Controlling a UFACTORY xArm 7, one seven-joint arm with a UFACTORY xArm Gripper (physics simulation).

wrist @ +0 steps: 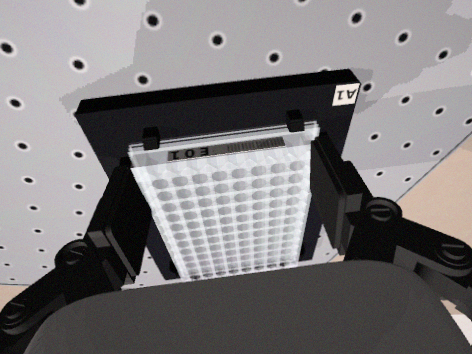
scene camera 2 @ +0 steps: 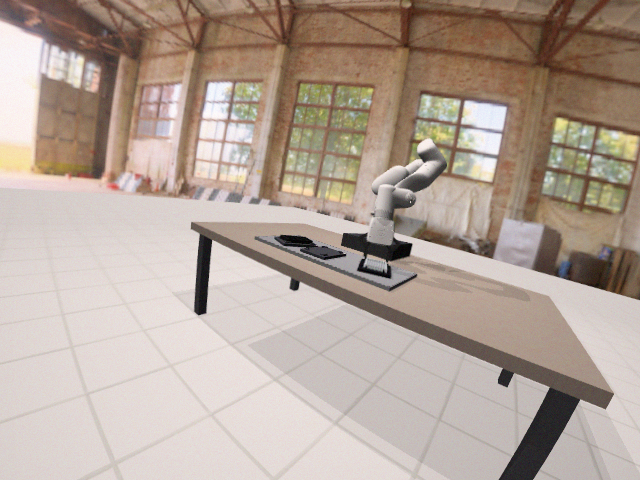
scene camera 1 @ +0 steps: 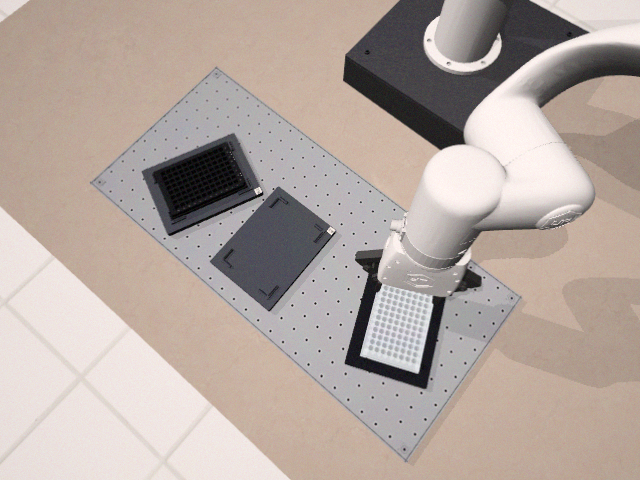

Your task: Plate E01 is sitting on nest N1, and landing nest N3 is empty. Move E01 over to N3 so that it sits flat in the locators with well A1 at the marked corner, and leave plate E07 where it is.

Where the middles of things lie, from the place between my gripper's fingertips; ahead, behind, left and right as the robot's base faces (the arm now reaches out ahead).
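I can see the white well plate (scene camera 1: 397, 329), which is 10 mm below my hand, 50 mm ahead of it and 10 mm to the left of it.
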